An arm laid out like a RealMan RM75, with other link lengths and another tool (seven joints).
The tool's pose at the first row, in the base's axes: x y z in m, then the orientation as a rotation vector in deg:
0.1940 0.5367 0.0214 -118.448 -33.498 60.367
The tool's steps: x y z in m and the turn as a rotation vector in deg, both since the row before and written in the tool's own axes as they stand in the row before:
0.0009 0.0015 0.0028 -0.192 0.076 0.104
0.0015 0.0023 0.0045 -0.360 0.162 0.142
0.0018 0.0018 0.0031 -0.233 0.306 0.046
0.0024 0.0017 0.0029 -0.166 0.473 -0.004
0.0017 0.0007 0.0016 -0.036 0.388 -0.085
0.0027 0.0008 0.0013 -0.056 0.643 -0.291
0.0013 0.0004 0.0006 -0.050 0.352 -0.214
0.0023 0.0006 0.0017 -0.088 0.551 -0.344
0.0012 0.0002 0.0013 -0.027 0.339 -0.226
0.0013 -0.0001 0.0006 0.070 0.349 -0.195
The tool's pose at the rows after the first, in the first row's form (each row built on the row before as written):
0.1923 0.5375 0.0187 -118.697 -33.481 60.326
0.1896 0.5388 0.0144 -119.146 -33.491 60.197
0.1882 0.5401 0.0109 -119.496 -33.442 59.866
0.1873 0.5418 0.0072 -119.831 -33.317 59.328
0.1870 0.5431 0.0052 -119.977 -33.232 58.849
0.1876 0.5449 0.0027 -120.139 -33.236 57.971
0.1879 0.5457 0.0015 -120.216 -33.304 57.458
0.1880 0.5475 -0.0008 -120.338 -33.425 56.649
0.1877 0.5487 -0.0021 -120.381 -33.497 56.146
0.1880 0.5499 -0.0029 -120.356 -33.474 55.659

